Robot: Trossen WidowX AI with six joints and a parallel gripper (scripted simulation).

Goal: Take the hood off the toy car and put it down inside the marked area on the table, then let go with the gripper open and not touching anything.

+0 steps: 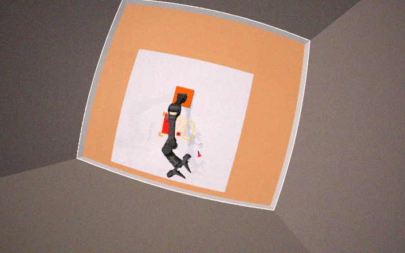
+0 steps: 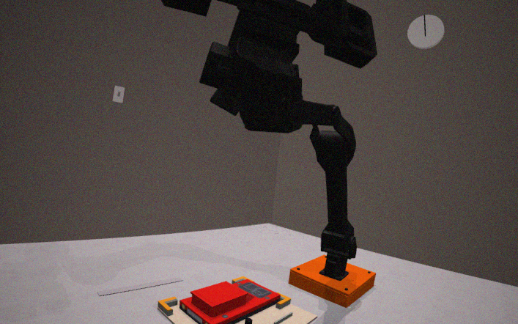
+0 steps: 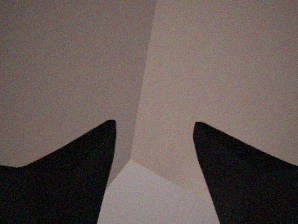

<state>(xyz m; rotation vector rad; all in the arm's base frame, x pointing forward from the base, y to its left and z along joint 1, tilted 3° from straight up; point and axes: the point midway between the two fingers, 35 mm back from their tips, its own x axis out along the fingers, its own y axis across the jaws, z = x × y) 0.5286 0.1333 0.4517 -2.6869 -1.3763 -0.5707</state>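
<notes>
My gripper tip is now 250 mm past the red hood, 300 mm to the left of it and 440 mm above it. From my gripper tip the other things lie so: thin grey strip (180 mm behind, 490 mm to the right, 480 mm below).
</notes>
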